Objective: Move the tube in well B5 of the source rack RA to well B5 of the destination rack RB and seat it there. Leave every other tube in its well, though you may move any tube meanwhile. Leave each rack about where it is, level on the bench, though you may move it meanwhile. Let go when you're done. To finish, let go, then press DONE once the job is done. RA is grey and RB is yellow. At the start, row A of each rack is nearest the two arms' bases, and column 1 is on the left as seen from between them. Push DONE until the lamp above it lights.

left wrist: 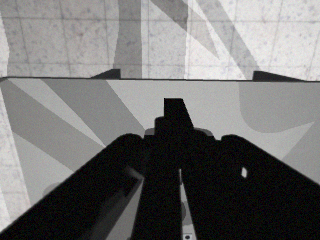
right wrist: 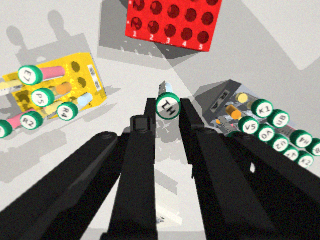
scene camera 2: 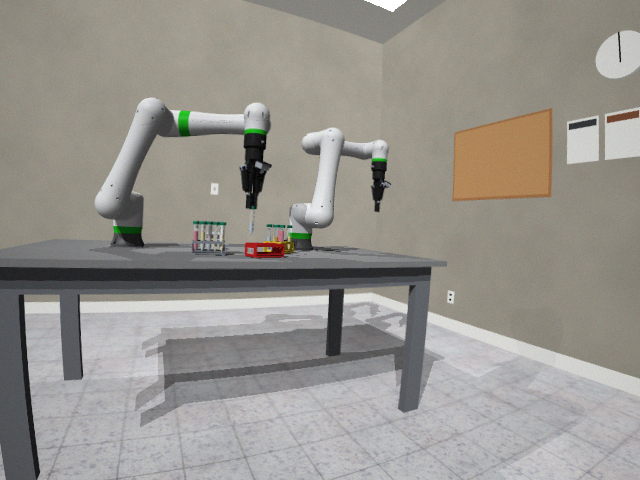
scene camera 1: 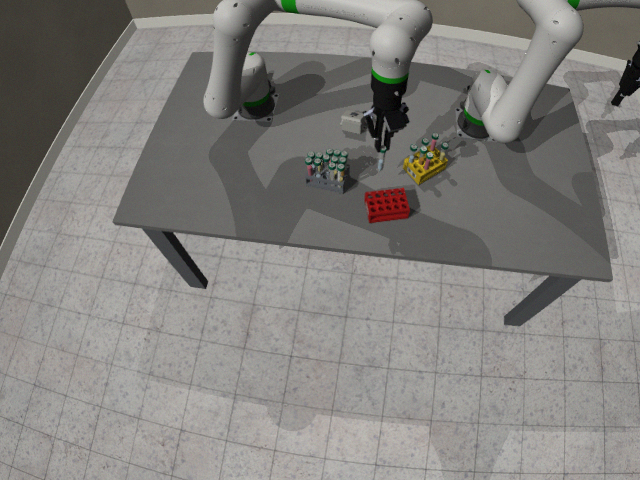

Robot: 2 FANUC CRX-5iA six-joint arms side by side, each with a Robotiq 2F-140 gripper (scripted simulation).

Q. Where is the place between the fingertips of my right gripper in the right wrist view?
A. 167,112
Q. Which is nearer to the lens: the yellow rack RB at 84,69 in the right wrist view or the green-capped tube marked h1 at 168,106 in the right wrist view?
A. The green-capped tube marked h1.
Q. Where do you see a grey rack RA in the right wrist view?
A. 227,96
